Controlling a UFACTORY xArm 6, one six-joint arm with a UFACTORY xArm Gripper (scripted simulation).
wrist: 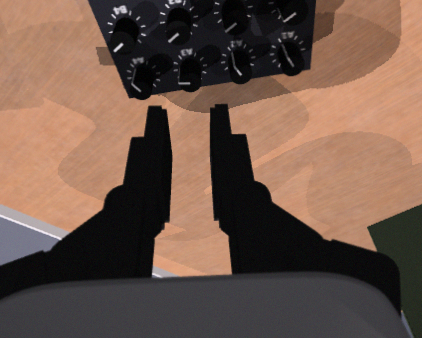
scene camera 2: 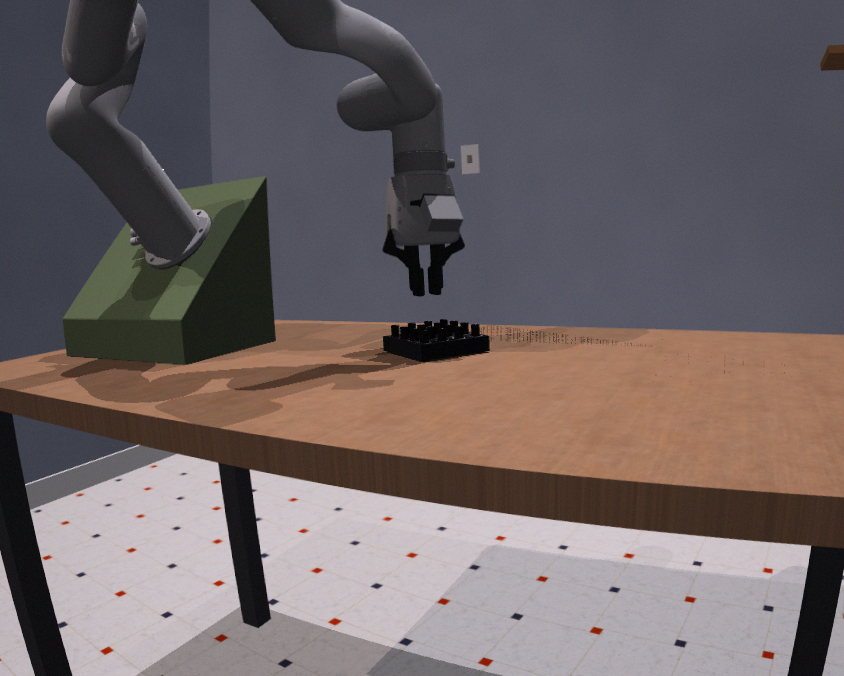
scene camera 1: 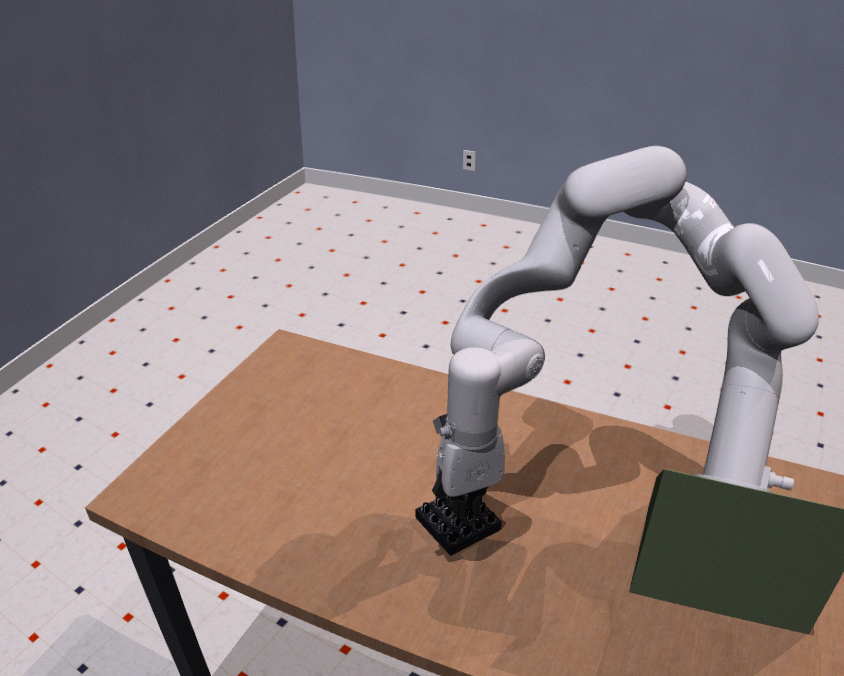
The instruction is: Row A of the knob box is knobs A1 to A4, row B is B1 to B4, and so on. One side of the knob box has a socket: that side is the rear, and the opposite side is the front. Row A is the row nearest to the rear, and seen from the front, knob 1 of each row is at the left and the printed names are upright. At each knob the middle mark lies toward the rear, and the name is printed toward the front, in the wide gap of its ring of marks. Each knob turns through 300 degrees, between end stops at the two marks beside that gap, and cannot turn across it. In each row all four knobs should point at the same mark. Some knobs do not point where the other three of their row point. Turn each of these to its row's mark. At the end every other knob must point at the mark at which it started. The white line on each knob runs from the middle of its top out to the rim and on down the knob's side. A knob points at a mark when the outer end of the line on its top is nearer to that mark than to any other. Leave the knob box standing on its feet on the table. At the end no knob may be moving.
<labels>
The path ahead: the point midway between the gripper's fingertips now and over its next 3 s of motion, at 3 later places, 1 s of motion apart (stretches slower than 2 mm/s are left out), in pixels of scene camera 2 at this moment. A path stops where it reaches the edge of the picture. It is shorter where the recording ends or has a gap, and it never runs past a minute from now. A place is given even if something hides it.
My gripper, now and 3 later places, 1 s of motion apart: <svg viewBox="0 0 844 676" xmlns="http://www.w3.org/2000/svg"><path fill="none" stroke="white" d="M426 295L426 291L426 289L427 308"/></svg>
</labels>
